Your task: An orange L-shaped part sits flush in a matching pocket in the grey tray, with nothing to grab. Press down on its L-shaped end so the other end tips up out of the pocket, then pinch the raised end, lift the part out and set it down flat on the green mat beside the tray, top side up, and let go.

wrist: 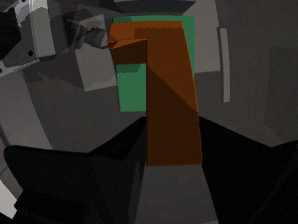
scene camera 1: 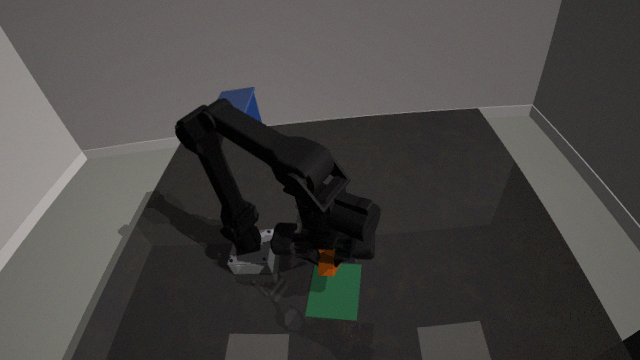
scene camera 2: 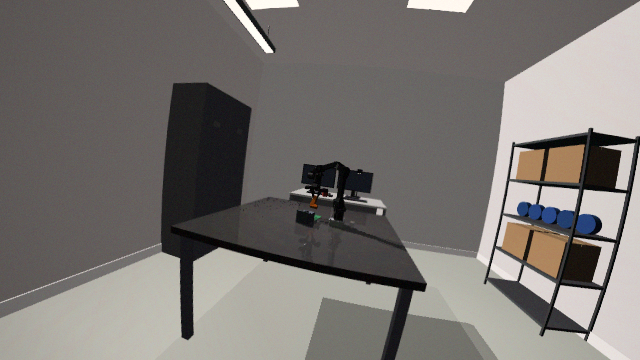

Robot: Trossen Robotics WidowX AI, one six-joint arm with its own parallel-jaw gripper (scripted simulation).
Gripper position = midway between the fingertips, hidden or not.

The gripper [scene camera 1: 328, 265] holds an orange L-shaped part [wrist: 173, 137]. Also in view: a green mat [scene camera 1: 336, 297].
The gripper also shows in the wrist view [wrist: 170, 123]. The green mat also shows in the wrist view [wrist: 130, 78].
